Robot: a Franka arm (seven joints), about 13 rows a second.
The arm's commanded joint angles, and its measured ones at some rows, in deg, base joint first. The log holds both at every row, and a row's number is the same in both.
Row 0, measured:
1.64 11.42 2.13 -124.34 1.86 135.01 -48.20
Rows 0 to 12, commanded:
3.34 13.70 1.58 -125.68 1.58 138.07 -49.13
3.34 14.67 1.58 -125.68 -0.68 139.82 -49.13
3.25 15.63 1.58 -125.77 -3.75 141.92 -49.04
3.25 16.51 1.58 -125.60 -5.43 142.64 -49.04
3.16 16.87 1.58 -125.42 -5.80 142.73 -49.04
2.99 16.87 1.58 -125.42 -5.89 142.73 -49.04
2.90 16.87 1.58 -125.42 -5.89 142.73 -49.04
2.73 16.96 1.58 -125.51 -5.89 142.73 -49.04
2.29 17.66 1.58 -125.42 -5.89 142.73 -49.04
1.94 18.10 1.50 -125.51 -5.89 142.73 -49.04
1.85 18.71 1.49 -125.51 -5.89 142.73 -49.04
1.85 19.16 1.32 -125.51 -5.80 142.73 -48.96
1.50 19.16 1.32 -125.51 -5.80 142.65 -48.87
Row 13, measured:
2.29 18.41 1.28 -125.76 -5.24 142.15 -48.31
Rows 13 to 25, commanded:
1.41 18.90 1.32 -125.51 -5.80 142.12 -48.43
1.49 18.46 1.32 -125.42 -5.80 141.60 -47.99
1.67 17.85 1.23 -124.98 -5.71 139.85 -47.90
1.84 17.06 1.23 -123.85 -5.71 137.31 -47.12
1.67 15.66 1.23 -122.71 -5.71 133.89 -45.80
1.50 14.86 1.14 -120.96 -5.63 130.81 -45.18
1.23 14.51 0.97 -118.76 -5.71 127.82 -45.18
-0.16 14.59 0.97 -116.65 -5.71 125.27 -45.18
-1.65 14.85 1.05 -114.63 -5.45 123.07 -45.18
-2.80 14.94 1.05 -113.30 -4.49 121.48 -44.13
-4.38 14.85 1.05 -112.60 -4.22 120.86 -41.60
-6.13 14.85 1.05 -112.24 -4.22 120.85 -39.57
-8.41 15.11 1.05 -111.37 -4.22 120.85 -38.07
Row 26, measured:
-5.10 14.65 0.63 -113.30 -4.83 122.20 -41.09
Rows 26 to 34, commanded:
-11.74 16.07 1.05 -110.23 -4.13 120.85 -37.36
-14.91 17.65 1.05 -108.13 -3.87 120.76 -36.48
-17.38 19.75 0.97 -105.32 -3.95 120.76 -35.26
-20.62 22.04 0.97 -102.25 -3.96 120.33 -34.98
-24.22 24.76 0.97 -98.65 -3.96 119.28 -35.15
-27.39 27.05 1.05 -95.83 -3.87 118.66 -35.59
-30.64 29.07 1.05 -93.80 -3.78 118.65 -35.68
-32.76 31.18 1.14 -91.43 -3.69 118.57 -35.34
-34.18 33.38 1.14 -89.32 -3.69 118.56 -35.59
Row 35, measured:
-31.37 28.02 0.05 -96.24 -4.56 120.86 -36.24
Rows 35 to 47, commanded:
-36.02 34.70 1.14 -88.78 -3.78 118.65 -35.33
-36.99 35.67 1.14 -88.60 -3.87 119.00 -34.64
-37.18 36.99 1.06 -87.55 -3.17 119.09 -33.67
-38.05 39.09 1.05 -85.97 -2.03 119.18 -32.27
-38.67 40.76 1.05 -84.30 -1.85 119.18 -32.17
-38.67 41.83 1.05 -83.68 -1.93 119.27 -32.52
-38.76 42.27 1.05 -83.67 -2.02 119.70 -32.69
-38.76 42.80 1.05 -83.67 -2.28 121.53 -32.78
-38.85 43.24 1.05 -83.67 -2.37 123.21 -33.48
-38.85 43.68 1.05 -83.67 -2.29 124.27 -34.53
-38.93 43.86 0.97 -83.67 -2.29 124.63 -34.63
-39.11 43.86 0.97 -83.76 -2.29 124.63 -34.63
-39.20 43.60 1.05 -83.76 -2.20 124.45 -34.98
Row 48, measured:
-38.01 43.11 0.18 -85.38 -2.68 124.69 -33.58
